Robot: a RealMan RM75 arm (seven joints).
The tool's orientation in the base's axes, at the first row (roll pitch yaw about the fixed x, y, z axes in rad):
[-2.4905 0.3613 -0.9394]
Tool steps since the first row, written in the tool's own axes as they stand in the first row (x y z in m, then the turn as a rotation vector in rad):
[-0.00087 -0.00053 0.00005 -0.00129 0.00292 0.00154]
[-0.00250 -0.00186 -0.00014 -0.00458 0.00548 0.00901]
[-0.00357 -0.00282 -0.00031 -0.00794 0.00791 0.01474]
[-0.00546 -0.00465 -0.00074 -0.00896 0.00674 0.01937]
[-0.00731 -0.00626 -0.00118 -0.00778 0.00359 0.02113]
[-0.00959 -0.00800 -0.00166 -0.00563 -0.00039 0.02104]
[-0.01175 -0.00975 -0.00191 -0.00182 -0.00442 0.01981]
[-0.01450 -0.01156 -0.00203 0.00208 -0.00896 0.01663]
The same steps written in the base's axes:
[-0.00006 0.00084 0.00057 -0.00246 0.00101 -0.00235]
[0.00000 0.00236 0.00204 -0.00383 0.00710 -0.00819]
[0.00010 0.00335 0.00309 -0.00570 0.01227 -0.01265]
[0.00032 0.00507 0.00512 -0.00387 0.01609 -0.01507]
[0.00039 0.00669 0.00701 -0.00022 0.01716 -0.01501]
[0.00032 0.00864 0.00916 0.00399 0.01667 -0.01344]
[0.00039 0.01065 0.01110 0.00880 0.01427 -0.01159]
[0.00022 0.01319 0.01319 0.01341 0.01081 -0.00803]

